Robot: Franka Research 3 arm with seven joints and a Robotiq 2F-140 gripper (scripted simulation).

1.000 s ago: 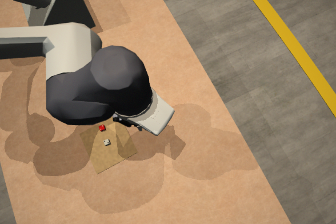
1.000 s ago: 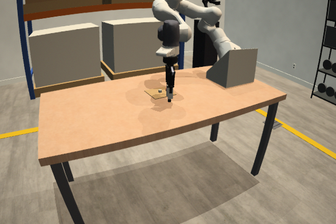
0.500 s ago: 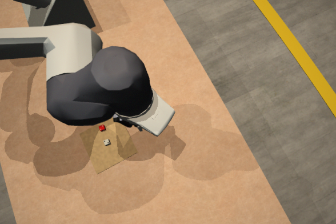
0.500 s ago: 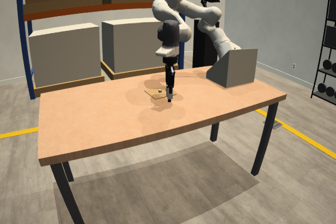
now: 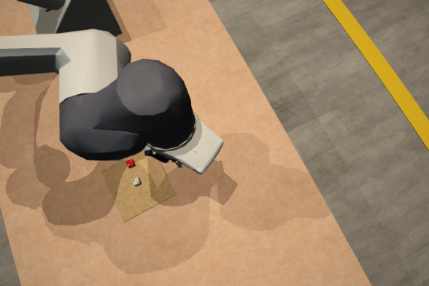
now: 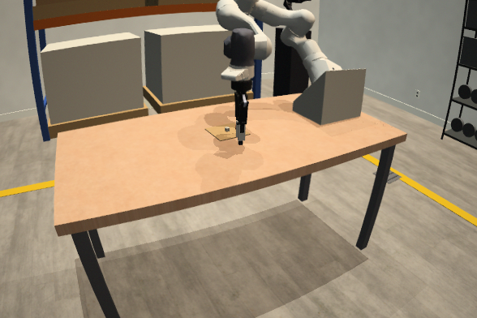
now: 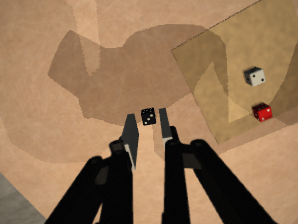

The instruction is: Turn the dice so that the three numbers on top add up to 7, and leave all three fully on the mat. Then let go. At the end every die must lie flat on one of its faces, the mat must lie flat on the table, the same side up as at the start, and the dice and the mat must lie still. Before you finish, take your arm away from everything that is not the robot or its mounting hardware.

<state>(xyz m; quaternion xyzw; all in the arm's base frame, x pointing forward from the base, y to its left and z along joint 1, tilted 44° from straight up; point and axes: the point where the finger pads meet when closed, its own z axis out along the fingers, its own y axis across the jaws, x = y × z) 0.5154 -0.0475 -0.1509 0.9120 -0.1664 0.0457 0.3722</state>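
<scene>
Right now my hand is 5 cm above the black die. Also, from my hand: red die 12 cm to the right, 7 cm behind, 4 cm below; tan mat 13 cm to the right, 5 cm below, 2 cm behind; white die 13 cm to the right, 4 cm below, 2 cm behind.
</scene>
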